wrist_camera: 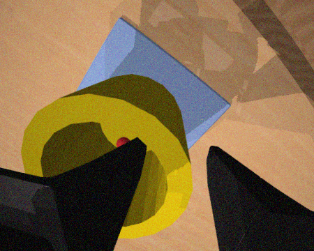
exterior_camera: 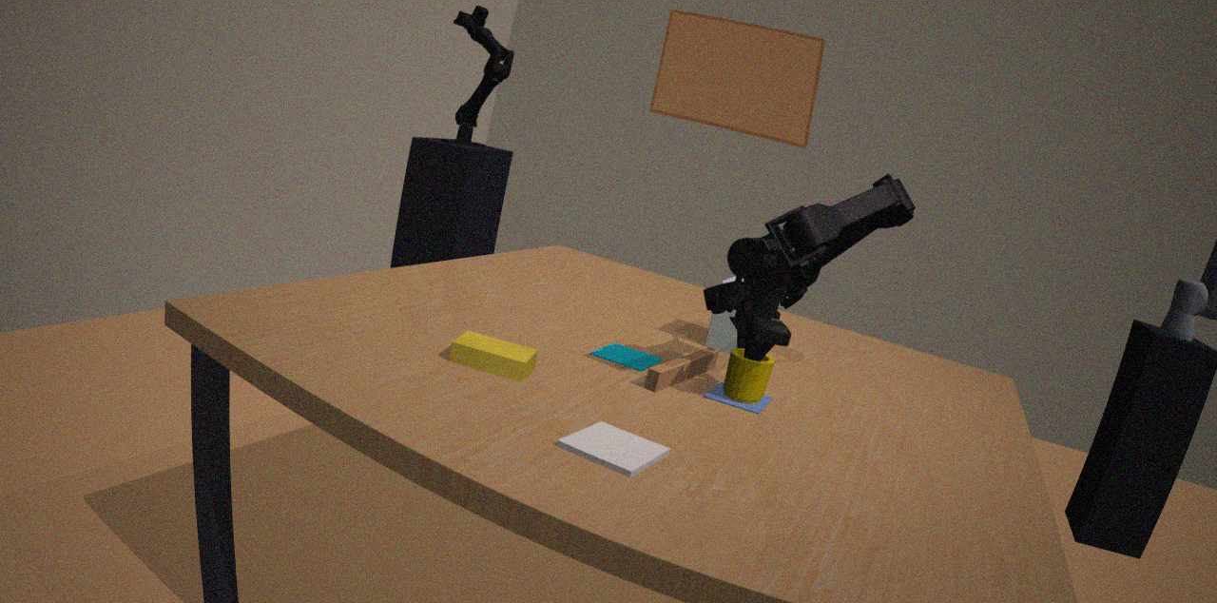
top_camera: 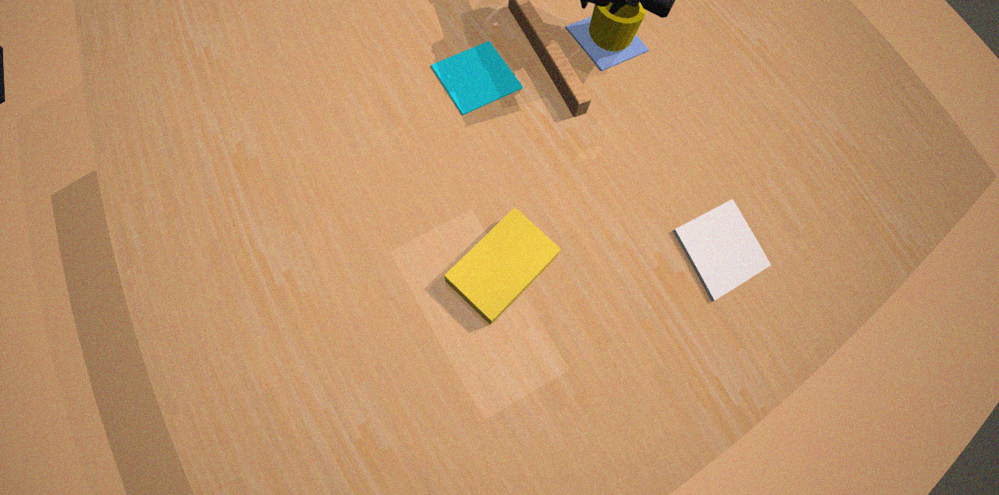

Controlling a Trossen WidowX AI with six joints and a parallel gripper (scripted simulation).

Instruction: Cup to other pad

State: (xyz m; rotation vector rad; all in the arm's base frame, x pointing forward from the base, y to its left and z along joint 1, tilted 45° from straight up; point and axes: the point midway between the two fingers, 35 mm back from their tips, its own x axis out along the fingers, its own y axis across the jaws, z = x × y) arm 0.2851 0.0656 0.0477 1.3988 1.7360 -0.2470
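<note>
My gripper tip is 5 cm above the periwinkle pad, 3 cm short of it and 1 cm to the right of it. From my gripper tip the other things lie so: yellow cup 2 cm to the left, 2 cm ahead; then wooden bar 9 cm to the right, 3 cm below, 1 cm ahead; then white slab 36 cm ahead, 5 cm to the right, 3 cm below.
</note>
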